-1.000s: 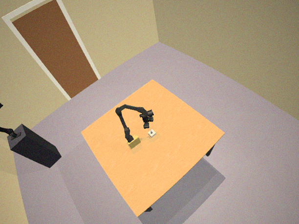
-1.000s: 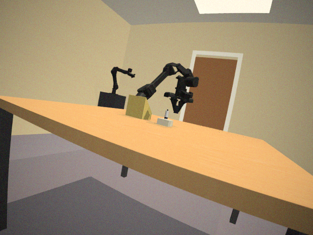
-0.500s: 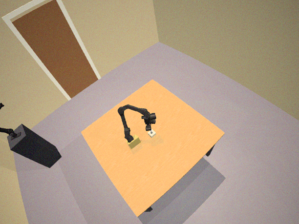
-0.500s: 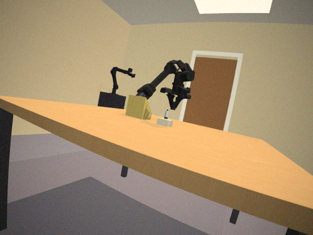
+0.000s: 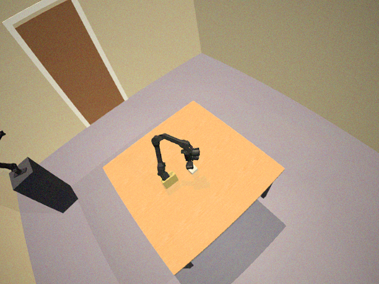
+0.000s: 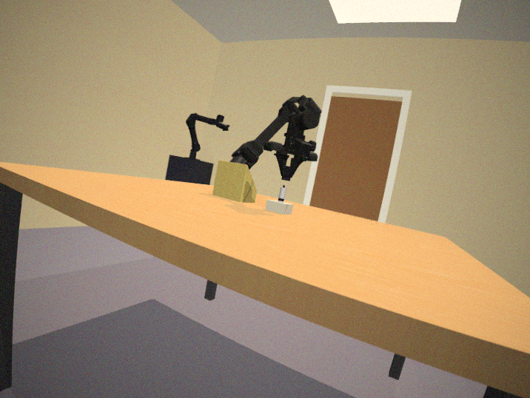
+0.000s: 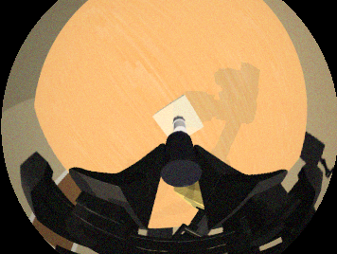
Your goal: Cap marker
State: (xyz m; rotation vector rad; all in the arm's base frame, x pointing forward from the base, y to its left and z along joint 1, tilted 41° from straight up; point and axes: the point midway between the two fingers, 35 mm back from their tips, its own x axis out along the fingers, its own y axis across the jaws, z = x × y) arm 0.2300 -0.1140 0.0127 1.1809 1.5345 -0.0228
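Right now my gripper tip is 10 cm above the white holder block. Also, from my gripper tip: black marker cap: 1 cm above.
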